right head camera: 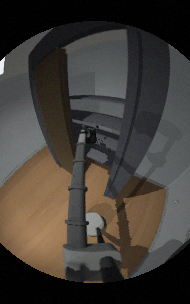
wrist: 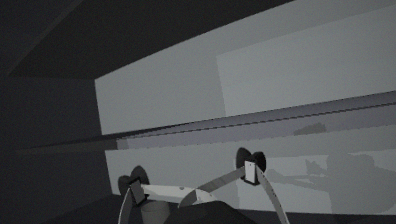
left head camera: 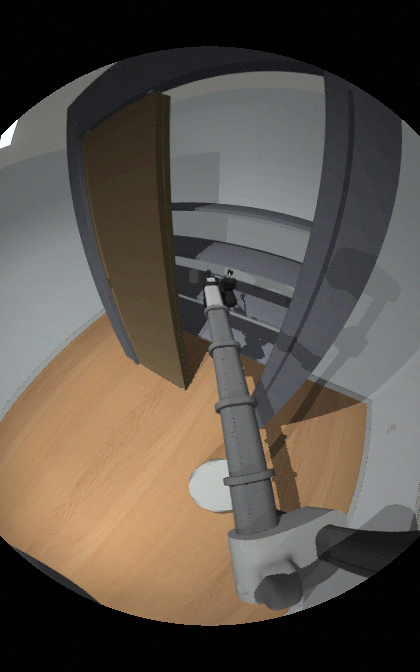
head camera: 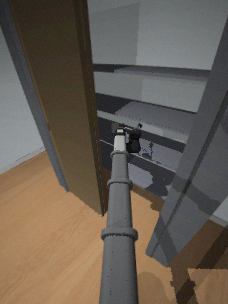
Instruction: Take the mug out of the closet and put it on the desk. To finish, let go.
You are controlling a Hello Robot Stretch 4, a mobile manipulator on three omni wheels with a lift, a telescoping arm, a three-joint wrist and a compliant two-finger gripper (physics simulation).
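Where they show: gripper, between the fingertips: (right head camera: 91, 125) (wrist: 192, 170) (head camera: 131, 124); robot's base, origin of its link: (right head camera: 90, 222).
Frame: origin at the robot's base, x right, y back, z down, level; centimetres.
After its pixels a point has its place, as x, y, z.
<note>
The grey mug (left head camera: 194, 276) (wrist: 156, 212) @[-4.0, -135.9, -89.2] stands at the left inside the closet (head camera: 200, 135) @[27.6, -50.7, -128.6] (left head camera: 345, 225) (right head camera: 132, 100) @[28.3, -50.2, -148.3]. In the wrist view its upper part shows at the bottom edge, low between the fingers and nearer the left one; its lower part is hidden. My gripper (head camera: 129, 128) @[8.2, -103.1, -107.2] (left head camera: 219, 274) (wrist: 192, 170) @[8.2, -103.1, -107.2] is open, with its fingertips apart and nothing held between them. It reaches into the closet between two shelves, to the right of the mug in the left head view. The desk does not show.
The brown door (head camera: 60, 100) @[-41.2, -103.4, -125.5] (left head camera: 130, 225) (right head camera: 50, 100) @[-36.3, -99.9, -145.3] stands open left of the arm. A shelf (head camera: 155, 114) @[27.5, -112.0, -111.6] (left head camera: 250, 257) crosses the closet behind the gripper. A white round object (left head camera: 210, 486) (right head camera: 94, 223) @[6.5, -0.1, -18.7] is by the arm's base end.
</note>
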